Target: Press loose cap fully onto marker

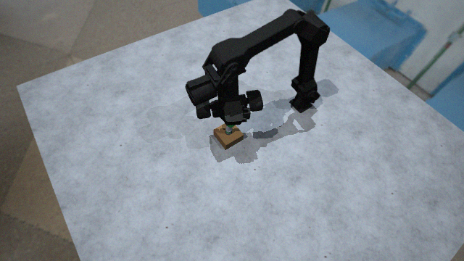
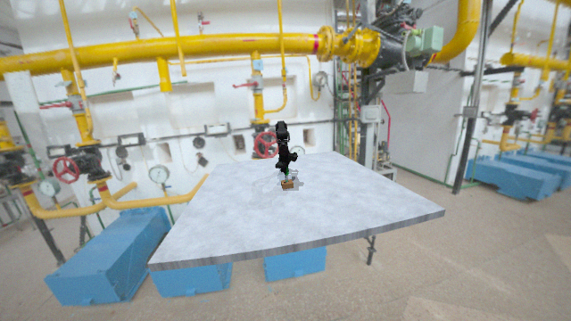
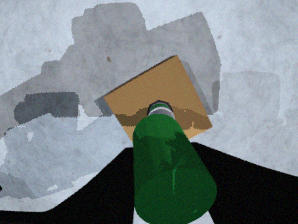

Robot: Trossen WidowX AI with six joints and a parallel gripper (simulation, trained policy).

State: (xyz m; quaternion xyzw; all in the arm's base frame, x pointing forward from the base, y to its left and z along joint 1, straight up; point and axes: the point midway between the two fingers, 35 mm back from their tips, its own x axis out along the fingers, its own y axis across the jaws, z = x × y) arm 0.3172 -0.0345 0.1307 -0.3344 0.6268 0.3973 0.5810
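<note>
Now: the holder block 80 mm below my gripper tip. Round my gripper tip: green cap: 10 mm above.
</note>
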